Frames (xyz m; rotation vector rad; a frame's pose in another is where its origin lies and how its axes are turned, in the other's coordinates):
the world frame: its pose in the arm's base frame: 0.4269 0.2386 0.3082 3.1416 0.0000 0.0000
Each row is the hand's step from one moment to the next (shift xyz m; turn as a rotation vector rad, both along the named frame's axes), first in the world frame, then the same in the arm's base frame.
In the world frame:
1: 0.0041 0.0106 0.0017 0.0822 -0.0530 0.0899
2: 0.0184 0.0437 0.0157 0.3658 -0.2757 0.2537
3: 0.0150 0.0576 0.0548 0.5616 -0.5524 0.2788
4: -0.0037 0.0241 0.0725 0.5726 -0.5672 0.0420
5: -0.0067 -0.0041 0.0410 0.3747 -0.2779 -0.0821
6: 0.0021 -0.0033 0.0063 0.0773 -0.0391 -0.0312
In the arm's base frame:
1: 0.0041 -0.0106 -0.0017 0.0822 0.0530 -0.0899
2: 0.0184 -0.0437 -0.0157 0.3658 0.2757 -0.2537
3: 0.0150 -0.0576 -0.0548 0.5616 0.5524 -0.2788
4: -0.0037 -0.0241 -0.0725 0.5726 0.5672 -0.0420
5: -0.0067 0.0041 -0.0410 0.3747 0.2779 0.0821
6: 0.0021 0.0033 -0.0063 0.0773 0.0391 0.0312

